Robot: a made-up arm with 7 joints.
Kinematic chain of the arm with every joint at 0, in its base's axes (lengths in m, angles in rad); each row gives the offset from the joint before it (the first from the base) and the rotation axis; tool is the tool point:
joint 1: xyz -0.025 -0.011 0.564 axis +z
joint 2: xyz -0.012 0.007 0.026 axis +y
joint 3: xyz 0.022 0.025 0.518 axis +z
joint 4: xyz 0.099 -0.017 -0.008 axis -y
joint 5: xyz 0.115 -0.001 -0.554 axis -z
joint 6: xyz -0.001 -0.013 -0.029 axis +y
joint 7: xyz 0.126 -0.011 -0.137 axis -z
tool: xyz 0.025 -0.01 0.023
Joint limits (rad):
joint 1: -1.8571..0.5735
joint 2: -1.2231..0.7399
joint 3: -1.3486..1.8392
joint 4: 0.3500..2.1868
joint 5: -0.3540..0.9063
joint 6: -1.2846..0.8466
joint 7: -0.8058..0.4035
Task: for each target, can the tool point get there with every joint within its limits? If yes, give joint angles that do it. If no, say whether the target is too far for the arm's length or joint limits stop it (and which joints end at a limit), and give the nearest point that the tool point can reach.
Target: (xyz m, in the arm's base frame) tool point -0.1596 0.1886 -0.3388
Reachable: no: joint limits stop it (at a limit: joint 1, joint 2, joint 4, joint 6) | nearest point 0.0511 0.2560 0.1450 | short by 0.532 m
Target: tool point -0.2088 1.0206 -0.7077
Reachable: no: too far | nearest point 0.0608 0.6030 0.2084 | short by 1.042 m
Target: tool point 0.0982 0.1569 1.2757
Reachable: yes | joints 0.2185 -0.9948 0.3427 0.6325 0.3897 -0.8419 -0.0923
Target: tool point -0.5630 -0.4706 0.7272
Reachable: yes | joints -1.5862 0.1158 -0.7227 0.6909 0.5350 -0.3960 -0.4041
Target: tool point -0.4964 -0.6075 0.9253
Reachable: yes | joints -1.3631 -0.0841 -0.7831 0.8820 0.2129 -0.1511 -0.1789
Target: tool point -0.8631 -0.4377 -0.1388
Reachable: no: joint limits stop it (at a limit: joint 1, joint 2, joint 5) | nearest point -0.6046 -0.4213 0.2459 | short by 0.464 m
